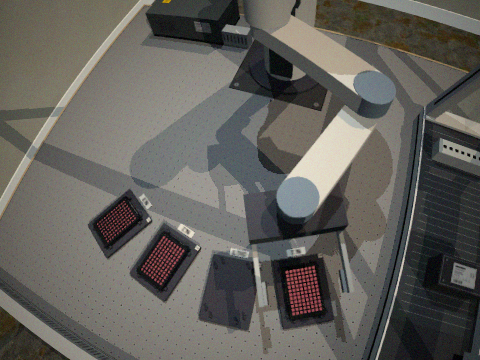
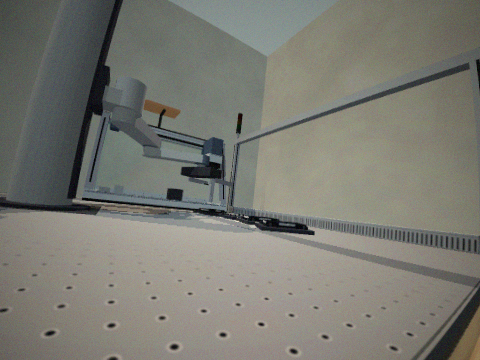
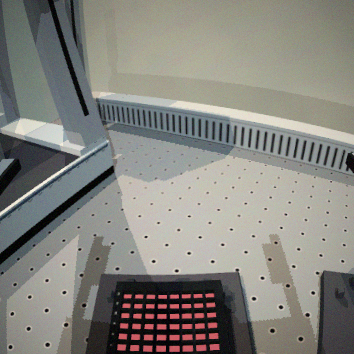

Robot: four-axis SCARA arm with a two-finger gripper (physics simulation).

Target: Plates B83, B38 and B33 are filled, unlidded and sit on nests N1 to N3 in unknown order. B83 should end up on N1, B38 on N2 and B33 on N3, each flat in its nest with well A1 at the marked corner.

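Frame: origin at the arm's base, x right, y ahead, z up, level; centimetres.
Where they show: gripper, fingertip midpoint: [image 1: 306, 300] [image 2: 219, 184] [image 3: 181, 138]; arm's base, origin of the base link: [image 1: 287, 68].
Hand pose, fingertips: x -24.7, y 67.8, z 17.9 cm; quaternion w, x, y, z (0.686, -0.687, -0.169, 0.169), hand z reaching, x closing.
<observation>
Things, the pixels of their centre, and the offset from my fingertips. "*": a spot on its surface instead.
- filled plate, body centre: [image 1: 303, 290] dx +0.0, dy -2.5, dz -14.7 cm
- Plate B83, body centre: [image 1: 162, 260] [image 2: 260, 218] dx +34.4, dy +3.0, dz -14.7 cm
- nest N2, surface spot: [image 1: 137, 271] * dx +39.3, dy +8.2, dz -13.9 cm
- third plate, body centre: [image 1: 116, 221] [image 2: 283, 224] dx +51.5, dy -1.2, dz -14.7 cm
- nest N3, surface spot: [image 1: 108, 251] * dx +50.3, dy +7.1, dz -15.4 cm
- OUT nest, body centre: [image 1: 230, 291] [image 2: 237, 216] dx +16.0, dy +3.5, dz -15.5 cm
- black box, surface spot: [image 1: 192, 20] * dx +59.7, dy -71.3, dz -6.5 cm
- white block with holes, surface spot: [image 1: 457, 151] * dx -29.3, dy -47.1, dz -7.2 cm
- dark labelled box, surface spot: [image 1: 457, 275] * dx -31.2, dy -14.4, dz -4.5 cm
- slotted strip, surface spot: [image 3: 175, 117] * dx -18.7, dy +32.6, dz -13.6 cm
One filled plate [image 1: 304, 291] [image 3: 170, 322] sits on nest N1 [image 1: 327, 300] [image 3: 245, 315]; its barcode cannot be read. Plate B83 [image 1: 164, 260] sits on nest N2 [image 1: 137, 271]. A third plate [image 1: 118, 221], label unreadable, sits on nest N3 [image 1: 108, 251]. All three look flat; their well A1 corners cannot be made out. The OUT nest [image 1: 227, 295] [image 3: 337, 310], between N1 and N2, bears no plate. My gripper [image 1: 304, 288] [image 2: 220, 184] [image 3: 181, 138] is open and empty, fingers wide apart, held high in line with N1.
A black box [image 1: 192, 20] stands by the arm's base plate [image 1: 312, 97]. On the right, beyond the rail [image 1: 420, 150], are a white block with holes [image 1: 457, 151] and a dark labelled box [image 1: 457, 275]. A slotted strip [image 3: 175, 117] runs along the far table edge.
</observation>
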